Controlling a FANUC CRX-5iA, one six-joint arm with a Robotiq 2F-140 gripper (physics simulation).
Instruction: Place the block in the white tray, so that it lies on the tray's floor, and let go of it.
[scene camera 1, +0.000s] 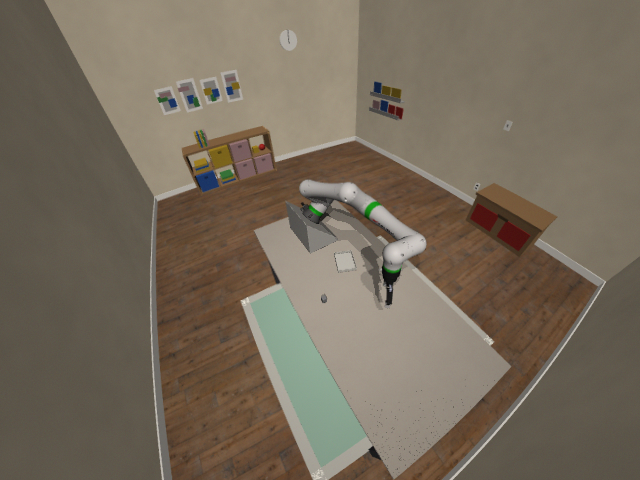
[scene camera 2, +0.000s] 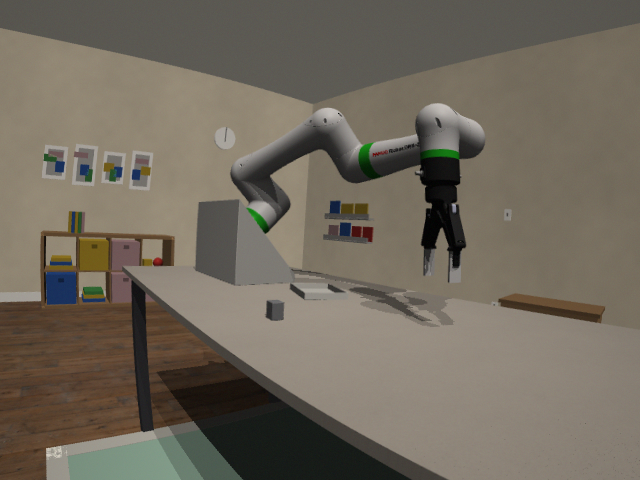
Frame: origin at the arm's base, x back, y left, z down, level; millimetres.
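Seen in the pictures: gripper, fingertip midpoint: (scene camera 1: 386, 296) (scene camera 2: 440, 278); arm's base at its link origin: (scene camera 1: 310, 218).
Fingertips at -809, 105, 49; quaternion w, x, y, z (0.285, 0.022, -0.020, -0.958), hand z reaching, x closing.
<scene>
Offsets run from my fingertips to a thing's top centre, as dx, dy, dz. Level surfaces: height alone.
A small dark grey block @(+202, -306, +64) (scene camera 1: 324, 298) (scene camera 2: 275, 310) stands upright on the table, near its long edge on the side of the green mat. The shallow white tray @(+411, -31, +83) (scene camera 1: 345, 261) (scene camera 2: 317, 296) lies flat on the table, between the block and the grey wedge-shaped stand, apart from both. Its floor shows bare in scene camera 1. My gripper (scene camera 1: 388, 304) (scene camera 2: 441, 273) is open and empty. It points down and hangs above the table, well to the right of the block and the tray in both views, touching neither.
A tall grey wedge-shaped stand (scene camera 1: 305, 230) (scene camera 2: 218, 240) rises from the table @(dz +103) (scene camera 1: 413, 361) (scene camera 2: 413, 372) near the arm's base, behind the tray. The arm spans above the far side of the table. A green mat (scene camera 1: 305, 377) (scene camera 2: 129, 457) lies on the floor beside the table.
</scene>
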